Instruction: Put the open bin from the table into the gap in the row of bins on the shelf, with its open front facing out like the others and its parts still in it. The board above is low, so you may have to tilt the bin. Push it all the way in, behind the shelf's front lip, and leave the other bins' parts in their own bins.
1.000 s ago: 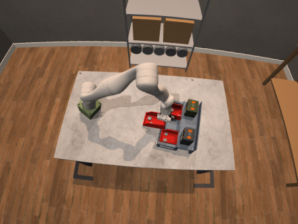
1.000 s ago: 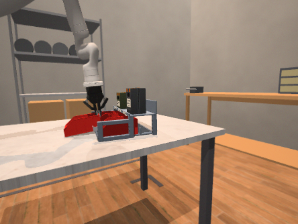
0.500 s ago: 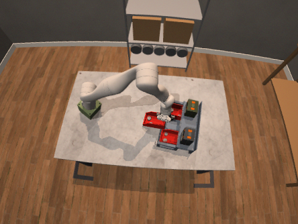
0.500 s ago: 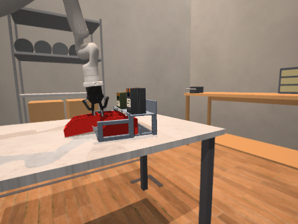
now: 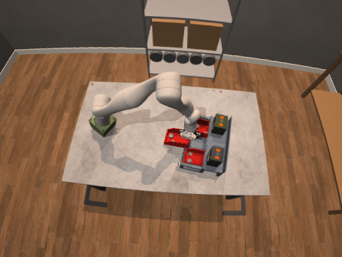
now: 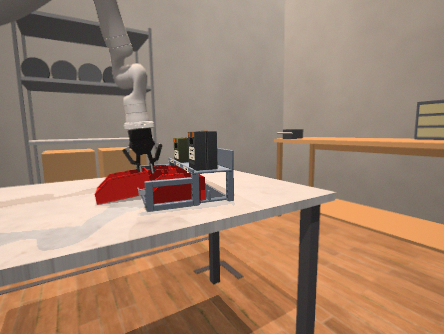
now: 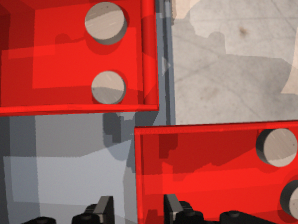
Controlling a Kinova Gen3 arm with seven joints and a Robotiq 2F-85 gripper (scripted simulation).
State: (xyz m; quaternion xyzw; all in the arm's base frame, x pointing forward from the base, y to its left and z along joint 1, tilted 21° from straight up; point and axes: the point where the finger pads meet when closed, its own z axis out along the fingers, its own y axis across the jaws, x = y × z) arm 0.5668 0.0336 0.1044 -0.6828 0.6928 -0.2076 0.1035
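My gripper is now 100 mm past the grey round part, 80 mm above it and 20 mm to the left of it. From my hand the other things lie so: black tool case 160 mm ahead, 130 mm to the right, 70 mm above; grey shelf 100 mm ahead, 30 mm below.
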